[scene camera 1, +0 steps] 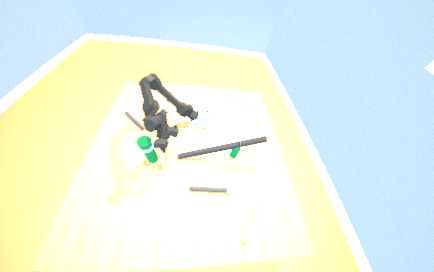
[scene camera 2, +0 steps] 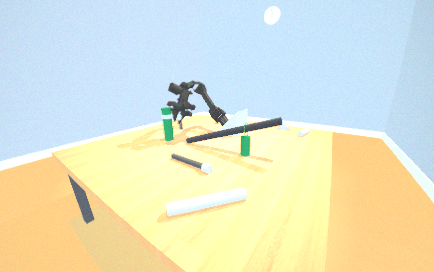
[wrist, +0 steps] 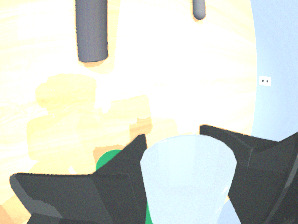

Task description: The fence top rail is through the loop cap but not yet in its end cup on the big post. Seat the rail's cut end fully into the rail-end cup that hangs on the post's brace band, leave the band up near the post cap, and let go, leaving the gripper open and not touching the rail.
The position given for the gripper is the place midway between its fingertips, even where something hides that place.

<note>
In view: the gripper (wrist: pixel 173 136) and a white cylinder (scene camera 2: pixel 196 203).
The wrist view does not show the white cylinder: it is out of frame.
</note>
